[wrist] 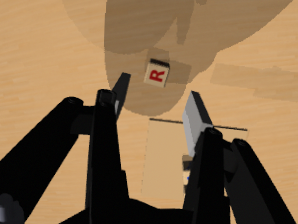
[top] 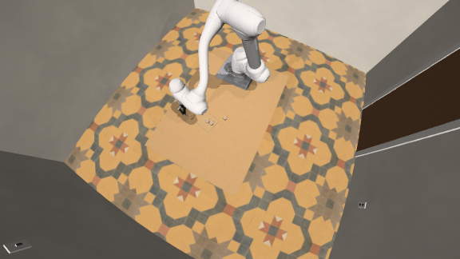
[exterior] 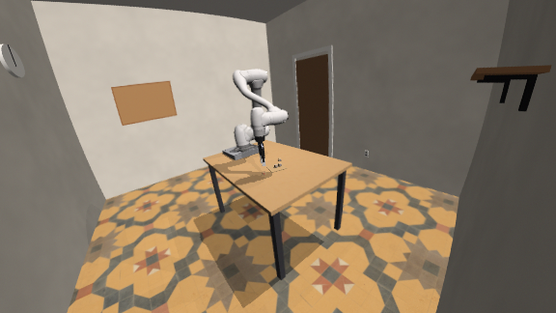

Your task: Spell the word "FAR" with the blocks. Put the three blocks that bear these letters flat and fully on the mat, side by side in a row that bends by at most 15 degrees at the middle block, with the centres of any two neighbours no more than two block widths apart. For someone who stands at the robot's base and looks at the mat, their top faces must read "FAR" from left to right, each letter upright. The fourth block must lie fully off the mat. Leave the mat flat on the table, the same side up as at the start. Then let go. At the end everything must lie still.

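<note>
Right now the R block is 110 mm below my hand. The rest, counted from my hand: tan mat (150 mm to the left, 120 mm below).
</note>
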